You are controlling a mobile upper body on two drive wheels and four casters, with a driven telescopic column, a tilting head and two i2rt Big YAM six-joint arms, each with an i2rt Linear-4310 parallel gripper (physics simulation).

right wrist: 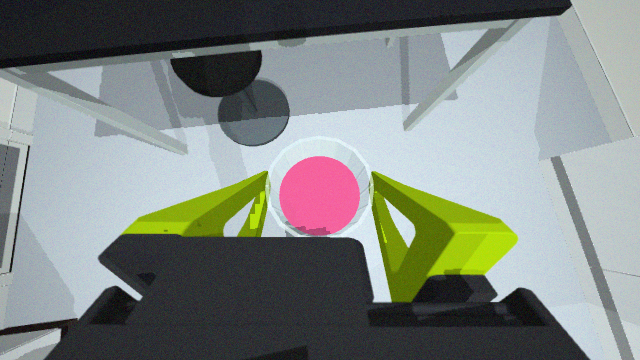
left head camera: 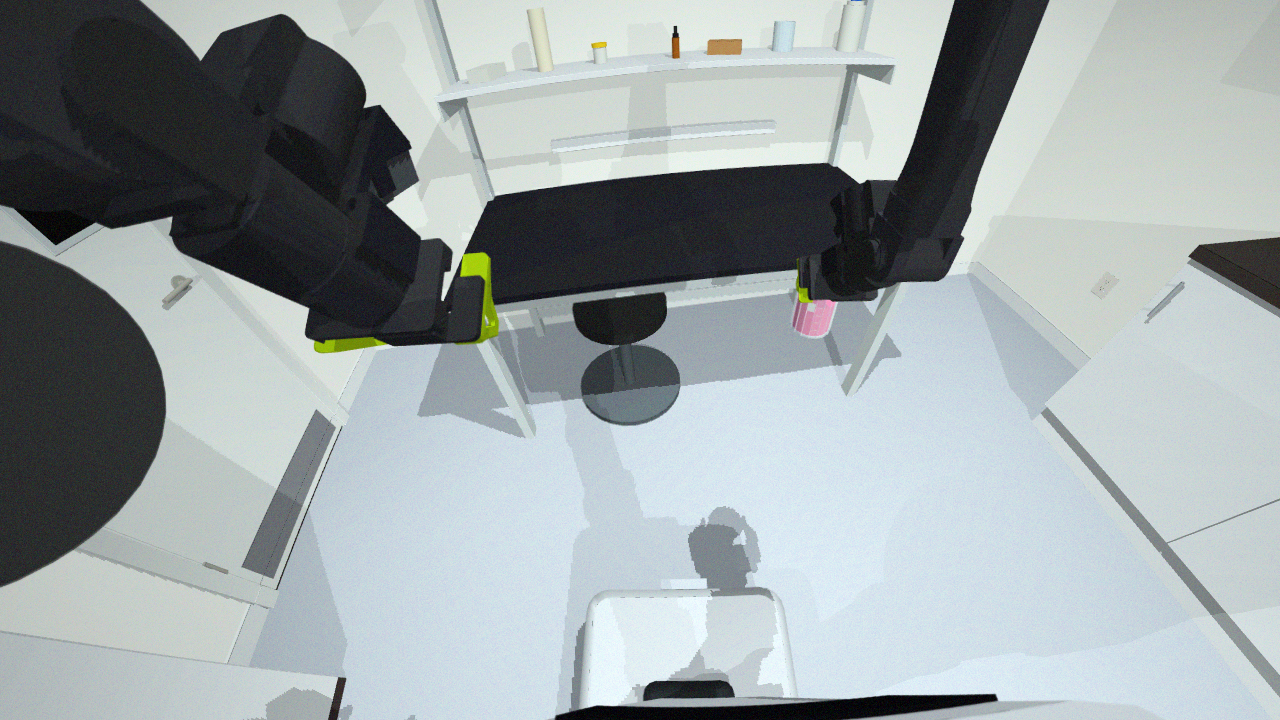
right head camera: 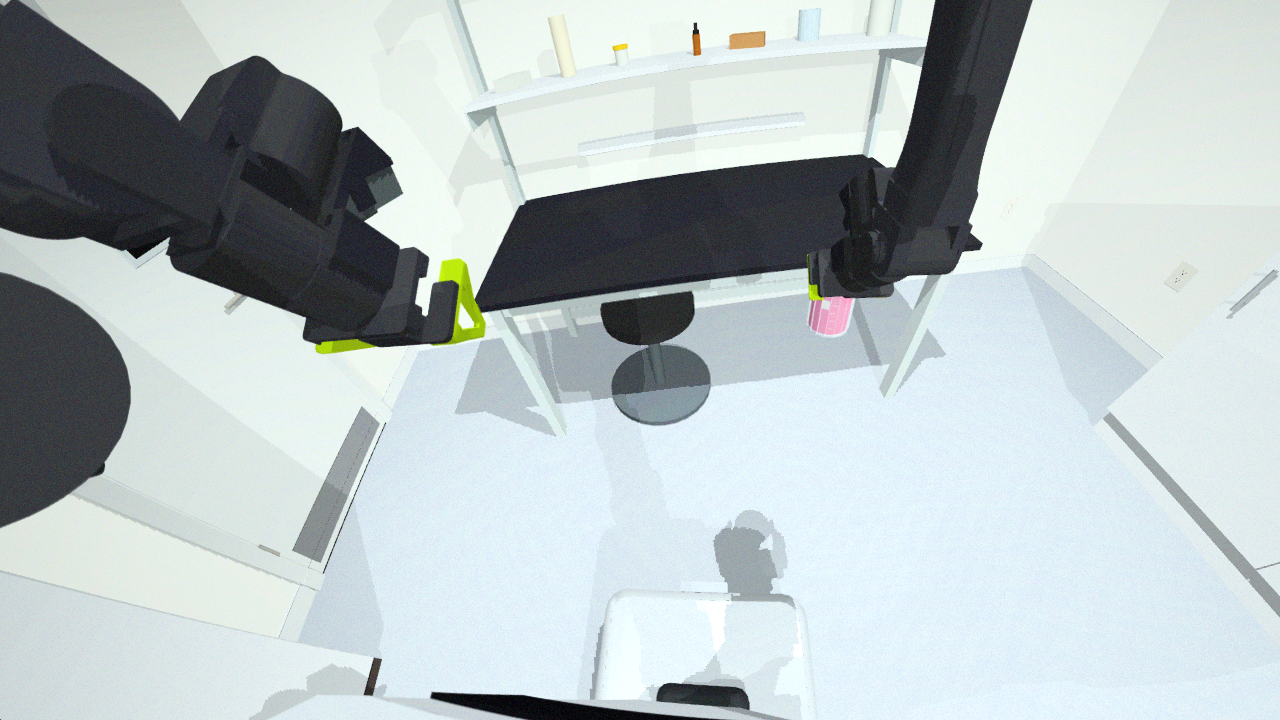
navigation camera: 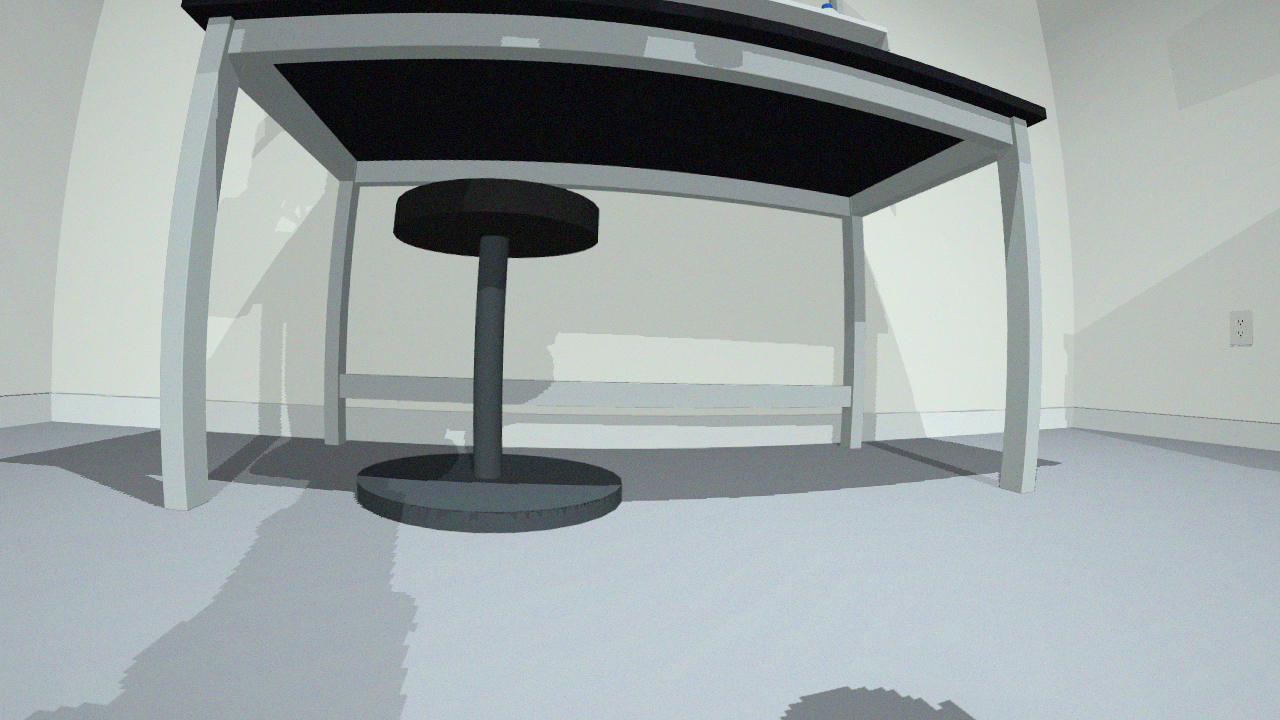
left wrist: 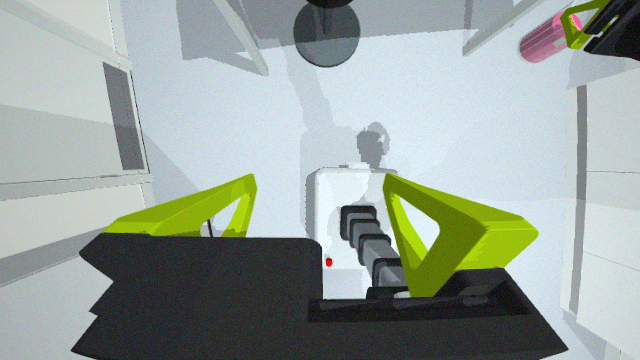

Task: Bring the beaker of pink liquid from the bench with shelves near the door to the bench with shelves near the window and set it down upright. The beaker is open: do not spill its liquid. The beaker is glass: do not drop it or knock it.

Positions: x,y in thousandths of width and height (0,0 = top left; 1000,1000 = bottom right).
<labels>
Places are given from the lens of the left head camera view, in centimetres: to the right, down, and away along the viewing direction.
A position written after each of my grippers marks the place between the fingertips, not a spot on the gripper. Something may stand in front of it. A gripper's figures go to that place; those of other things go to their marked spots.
my left gripper (left head camera: 349,460): -17, -2, 34
my right gripper (left head camera: 639,397): 30, -13, 63
glass beaker of pink liquid (left head camera: 636,445): 29, -7, 63
</labels>
